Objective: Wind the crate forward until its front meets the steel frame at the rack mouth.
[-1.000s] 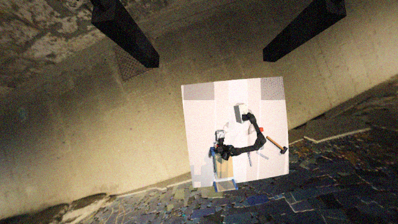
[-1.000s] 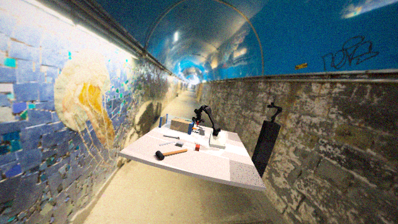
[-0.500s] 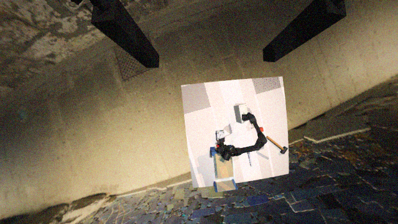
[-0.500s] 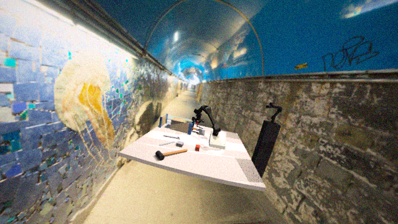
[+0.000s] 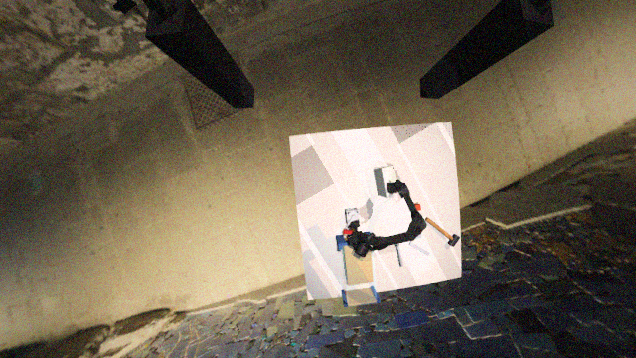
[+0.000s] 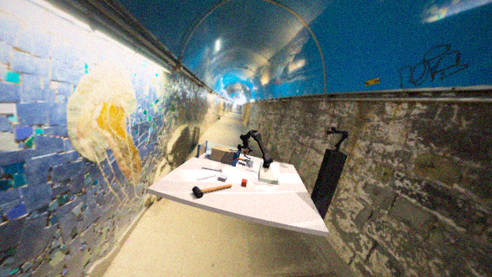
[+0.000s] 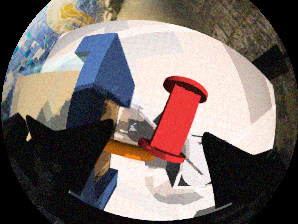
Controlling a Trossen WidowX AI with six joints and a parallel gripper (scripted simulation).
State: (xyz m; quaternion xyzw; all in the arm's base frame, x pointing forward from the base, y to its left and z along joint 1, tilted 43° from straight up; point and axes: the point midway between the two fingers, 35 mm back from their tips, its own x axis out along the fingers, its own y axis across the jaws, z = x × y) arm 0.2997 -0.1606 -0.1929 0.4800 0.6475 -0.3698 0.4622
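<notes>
My gripper tip is now 1 cm to the left of the dark red knob and 1 cm past it. Also, from my gripper tip: winch handle 4 cm behind, 3 cm below, 1 cm to the left; then hand winch 11 cm behind, 10 cm below, 3 cm to the left; then blue steel frame 6 cm ahead, 5 cm to the left, 3 cm below.
</notes>
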